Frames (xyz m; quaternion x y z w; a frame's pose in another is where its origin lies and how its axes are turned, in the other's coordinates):
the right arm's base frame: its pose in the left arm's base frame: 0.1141 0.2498 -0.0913 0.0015 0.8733 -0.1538 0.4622
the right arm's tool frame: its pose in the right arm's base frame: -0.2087 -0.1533 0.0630 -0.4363 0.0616 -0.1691 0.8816
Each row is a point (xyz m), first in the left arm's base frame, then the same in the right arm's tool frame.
Working: the left arm's base frame: its pose in the right arm's tool frame: 0.2588 0.0940 -0.1167 0.3386 -0.8658 -0.1674 0.3283

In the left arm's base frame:
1: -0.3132 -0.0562 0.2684
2: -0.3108 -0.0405 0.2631
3: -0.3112 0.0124 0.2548
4: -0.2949 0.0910 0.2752
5: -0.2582 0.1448 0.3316
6: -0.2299 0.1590 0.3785
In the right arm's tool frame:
1: 0.2765 0.2900 -0.4835
2: 0.2713 0.2992 -0.4706
3: 0.2520 0.3367 -0.4376
4: 0.1916 0.3829 -0.4048
5: 0.1071 0.3996 -0.4016
6: 0.0527 0.3932 -0.4156

